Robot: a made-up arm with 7 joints. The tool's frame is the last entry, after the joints. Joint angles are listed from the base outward. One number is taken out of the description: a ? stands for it. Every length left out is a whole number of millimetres.
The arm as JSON. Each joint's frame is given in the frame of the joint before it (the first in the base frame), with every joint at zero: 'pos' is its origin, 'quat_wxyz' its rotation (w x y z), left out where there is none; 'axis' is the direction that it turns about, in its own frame. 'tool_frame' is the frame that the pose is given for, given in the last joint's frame.
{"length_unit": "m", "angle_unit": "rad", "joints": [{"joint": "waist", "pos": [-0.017, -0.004, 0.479], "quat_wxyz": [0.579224, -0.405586, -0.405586, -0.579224], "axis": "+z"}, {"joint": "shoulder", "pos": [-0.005, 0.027, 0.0], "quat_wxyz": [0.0, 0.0, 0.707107, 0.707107], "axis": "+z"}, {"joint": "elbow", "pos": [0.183, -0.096, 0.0], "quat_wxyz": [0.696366, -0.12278, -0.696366, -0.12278], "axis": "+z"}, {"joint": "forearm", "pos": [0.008, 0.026, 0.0], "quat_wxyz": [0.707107, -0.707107, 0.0, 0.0], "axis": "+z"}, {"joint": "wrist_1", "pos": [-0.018, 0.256, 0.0], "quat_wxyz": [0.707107, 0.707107, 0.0, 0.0], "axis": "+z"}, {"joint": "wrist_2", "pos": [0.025, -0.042, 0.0], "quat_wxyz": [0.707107, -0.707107, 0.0, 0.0], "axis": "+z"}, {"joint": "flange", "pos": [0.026, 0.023, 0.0], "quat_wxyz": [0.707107, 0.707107, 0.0, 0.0], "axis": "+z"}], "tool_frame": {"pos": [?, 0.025, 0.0], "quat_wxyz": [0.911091, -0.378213, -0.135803, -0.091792]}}
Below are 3 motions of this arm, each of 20 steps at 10 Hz.
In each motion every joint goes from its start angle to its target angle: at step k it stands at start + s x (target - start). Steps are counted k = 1, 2, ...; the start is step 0. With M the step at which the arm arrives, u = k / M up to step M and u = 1 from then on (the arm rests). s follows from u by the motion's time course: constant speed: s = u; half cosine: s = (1 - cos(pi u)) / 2; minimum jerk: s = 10 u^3 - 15 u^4 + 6 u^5.
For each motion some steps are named. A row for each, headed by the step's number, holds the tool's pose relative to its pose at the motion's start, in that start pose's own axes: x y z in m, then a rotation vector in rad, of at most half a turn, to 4 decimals.
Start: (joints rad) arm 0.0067 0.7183 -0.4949 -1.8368 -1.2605 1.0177 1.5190
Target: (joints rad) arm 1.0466 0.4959 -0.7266 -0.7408 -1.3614 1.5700 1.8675
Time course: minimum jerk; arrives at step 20
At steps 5, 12, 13, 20:
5: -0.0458 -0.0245 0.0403 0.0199 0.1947 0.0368
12: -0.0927 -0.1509 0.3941 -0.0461 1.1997 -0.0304
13: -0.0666 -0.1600 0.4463 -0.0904 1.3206 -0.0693
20: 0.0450 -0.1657 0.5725 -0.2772 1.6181 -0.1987

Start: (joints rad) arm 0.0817 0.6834 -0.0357 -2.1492 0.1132 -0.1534 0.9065
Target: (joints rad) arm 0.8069 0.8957 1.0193 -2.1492 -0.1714 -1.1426 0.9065
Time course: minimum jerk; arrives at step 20
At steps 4, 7, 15, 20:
4: 0.0085 0.0011 0.0117 -0.0165 0.0147 -0.0637
7: 0.0367 0.0004 0.0436 -0.0959 0.0839 -0.2424
15: 0.1534 -0.0317 0.0993 -0.7172 0.5286 -0.5590
20: 0.1709 -0.0376 0.0987 -0.8468 0.6045 -0.5457

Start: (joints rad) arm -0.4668 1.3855 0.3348 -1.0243 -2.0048 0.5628 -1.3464
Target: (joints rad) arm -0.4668 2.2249 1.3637 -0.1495 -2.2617 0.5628 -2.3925
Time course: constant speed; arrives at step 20
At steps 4, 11, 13, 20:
4: 0.0473 -0.0316 -0.1096 -0.2966 0.1002 -0.2976
11: 0.0961 -0.1261 -0.2442 -0.6788 0.1087 -0.7945
13: 0.1032 -0.1530 -0.2681 -0.7468 0.0793 -0.9225
20: 0.1045 -0.2198 -0.3154 -0.8259 -0.0666 -1.2816

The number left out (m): 0.021
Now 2 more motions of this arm.
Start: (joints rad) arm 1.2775 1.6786 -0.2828 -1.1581 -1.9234 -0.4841 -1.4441
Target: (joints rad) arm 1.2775 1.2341 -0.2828 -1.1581 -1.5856 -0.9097 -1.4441
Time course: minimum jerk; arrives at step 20
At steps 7, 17, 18, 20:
7: -0.0377 0.0254 0.0208 0.1694 0.0272 0.1352
17: -0.1601 0.0644 0.0941 0.6862 0.2128 0.5583
18: -0.1630 0.0646 0.0959 0.6983 0.2192 0.5686
20: -0.1644 0.0647 0.0968 0.7040 0.2223 0.5735

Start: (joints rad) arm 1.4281 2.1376 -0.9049 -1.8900 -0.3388 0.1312 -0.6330
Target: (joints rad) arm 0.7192 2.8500 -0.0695 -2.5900 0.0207 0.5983 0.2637
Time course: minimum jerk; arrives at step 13
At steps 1, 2, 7, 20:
1: -0.0016 0.0002 0.0013 0.0026 0.0031 0.0057
2: -0.0113 0.0015 0.0094 0.0187 0.0217 0.0394
7: -0.1049 -0.0072 0.2230 0.4953 0.4076 0.5358
20: -0.0455 -0.0189 0.3271 0.8383 0.6523 0.6138

